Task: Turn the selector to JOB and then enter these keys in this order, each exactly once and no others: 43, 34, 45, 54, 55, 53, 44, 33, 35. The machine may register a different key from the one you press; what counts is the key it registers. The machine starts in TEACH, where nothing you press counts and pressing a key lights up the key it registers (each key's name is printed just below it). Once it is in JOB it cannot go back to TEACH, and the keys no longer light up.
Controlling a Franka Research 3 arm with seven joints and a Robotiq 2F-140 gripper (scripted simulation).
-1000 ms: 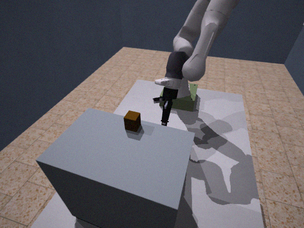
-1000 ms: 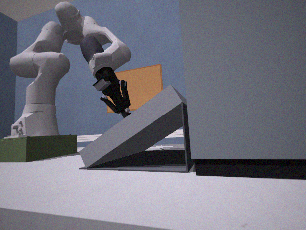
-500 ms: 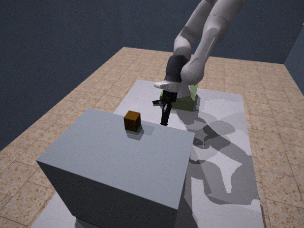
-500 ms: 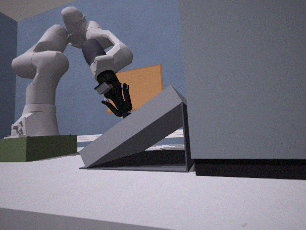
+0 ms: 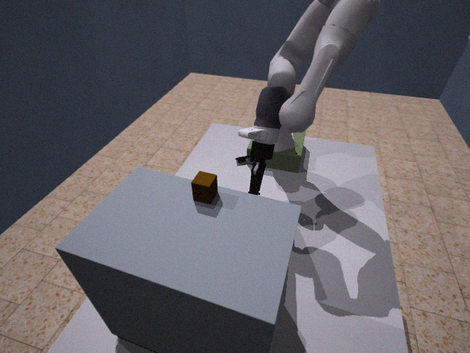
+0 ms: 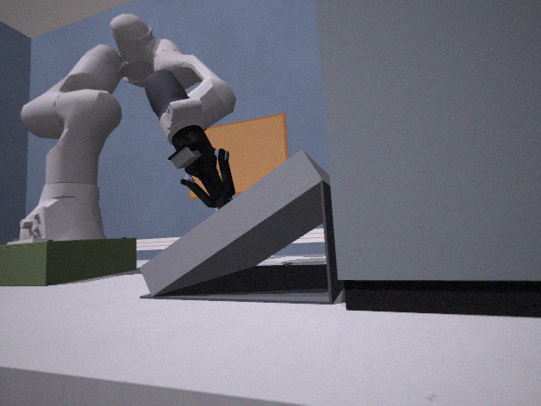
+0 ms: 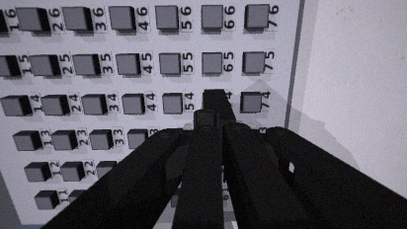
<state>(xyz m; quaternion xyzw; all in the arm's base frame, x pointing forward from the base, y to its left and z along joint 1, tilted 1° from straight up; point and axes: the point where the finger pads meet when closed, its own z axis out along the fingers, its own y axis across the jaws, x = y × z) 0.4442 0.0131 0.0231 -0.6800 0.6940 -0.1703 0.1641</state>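
Right now my hand is 20 mm short of the key 64 and 40 mm above it. Also, from my hand: key 55: 50 mm ahead, 30 mm to the right, 20 mm below; then key 74: 10 mm behind, 60 mm below; then key 54: 50 mm ahead, 20 mm below.
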